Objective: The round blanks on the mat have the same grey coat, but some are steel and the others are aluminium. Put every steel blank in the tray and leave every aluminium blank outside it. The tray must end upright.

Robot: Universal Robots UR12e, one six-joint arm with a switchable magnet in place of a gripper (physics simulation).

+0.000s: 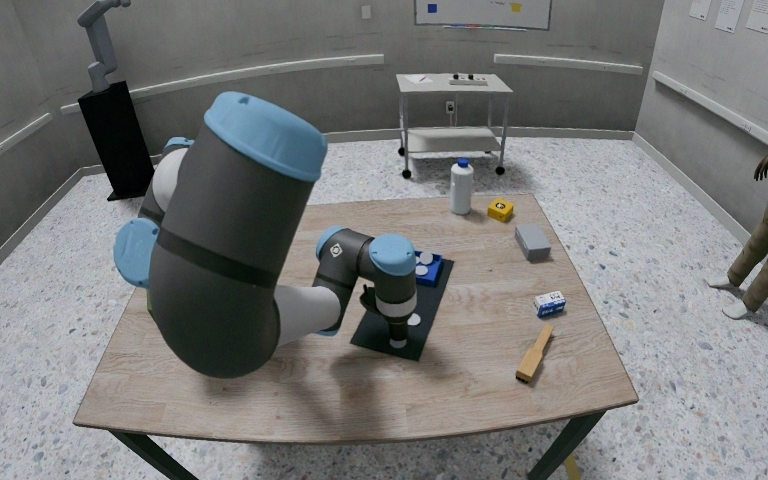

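Observation:
The magnet [398, 336] at the arm's tip points straight down at the near end of the black mat [433, 300]. It is right over a round grey blank [398, 343], touching it or nearly so; whether it grips the blank does not show. A second blank [414, 319] lies on the mat just behind and to the right of the magnet. The blue tray [433, 276] stands upright at the far end of the mat, partly hidden by the wrist. Blanks [425, 258] [421, 270] lie in it, and part of another shows at its left. The arm hides the mat's left middle part.
A white bottle [461, 189] with a blue cap and a yellow box [500, 210] stand at the back of the table [475, 362]. A grey block [532, 242], a blue-white box [549, 304] and a wooden-handled tool [534, 355] lie along the right.

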